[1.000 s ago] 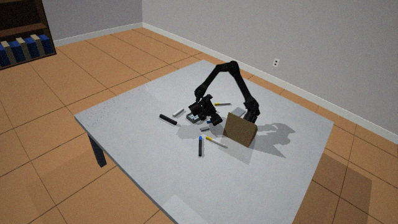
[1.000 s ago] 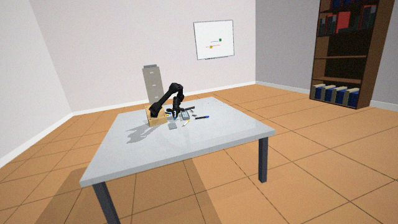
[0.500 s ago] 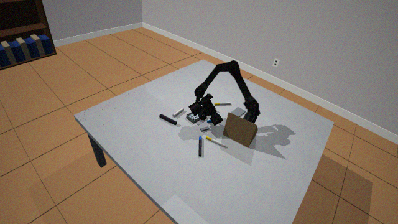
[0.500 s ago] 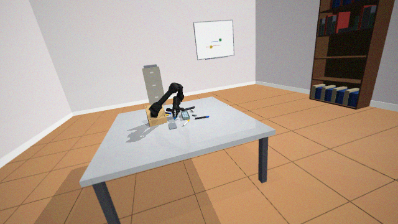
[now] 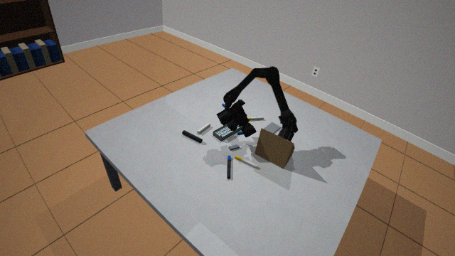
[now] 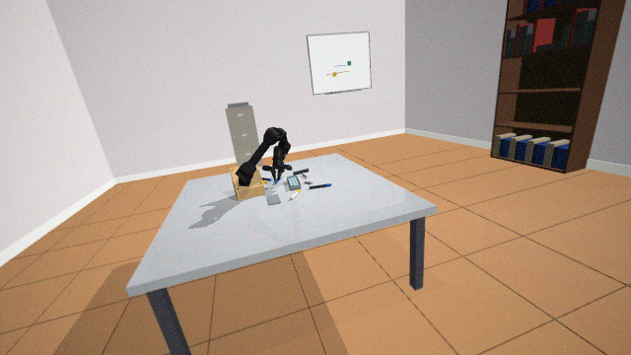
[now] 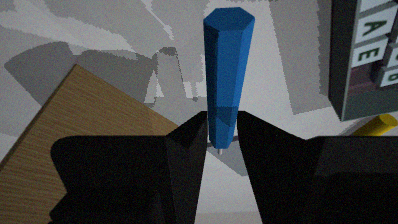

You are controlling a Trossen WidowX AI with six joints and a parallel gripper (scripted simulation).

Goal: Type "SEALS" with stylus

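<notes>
My gripper tip is 11 cm short of the b key, 5 cm to the left of it and 4 cm above it. Round my gripper tip: blue stylus: 1 cm behind, 1 cm to the right; then white cylinder: 20 cm ahead, 14 cm to the left, 4 cm below; then grey block: 3 cm behind, 18 cm to the right, 5 cm below.
</notes>
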